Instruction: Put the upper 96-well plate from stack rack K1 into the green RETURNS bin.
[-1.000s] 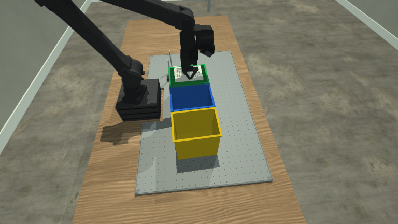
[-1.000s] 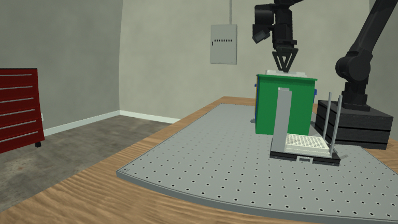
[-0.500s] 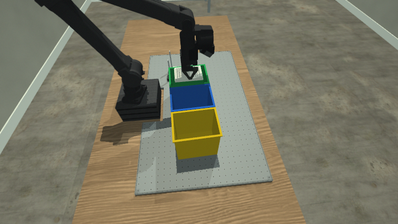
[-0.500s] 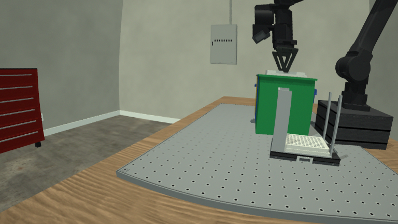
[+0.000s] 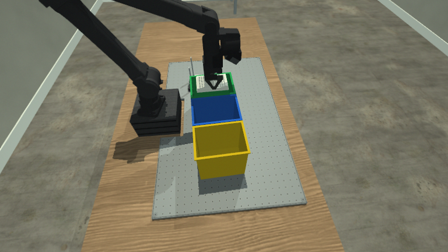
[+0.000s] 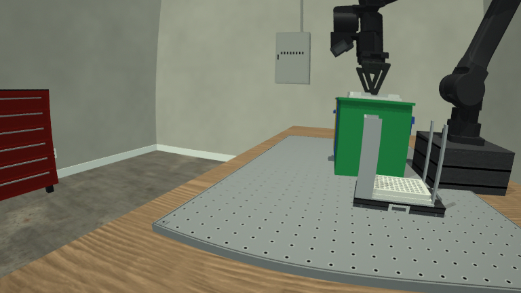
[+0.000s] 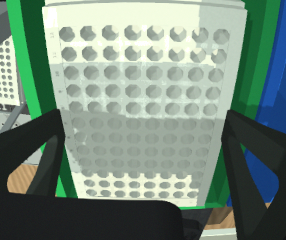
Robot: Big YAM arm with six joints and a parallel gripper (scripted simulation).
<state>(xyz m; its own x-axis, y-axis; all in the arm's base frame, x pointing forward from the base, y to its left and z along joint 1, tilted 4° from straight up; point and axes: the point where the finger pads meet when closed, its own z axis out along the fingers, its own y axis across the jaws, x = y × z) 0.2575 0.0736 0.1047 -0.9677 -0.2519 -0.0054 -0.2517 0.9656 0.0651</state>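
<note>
My hand is 10 mm past the green bin and 110 mm above it. The rest, counted from my hand: grey rack panel (10 mm behind, 180 mm to the left, 110 mm below); grey post (30 mm behind, 230 mm to the left, 110 mm below); blue bin (30 mm ahead, 130 mm to the right, 110 mm below).
</note>
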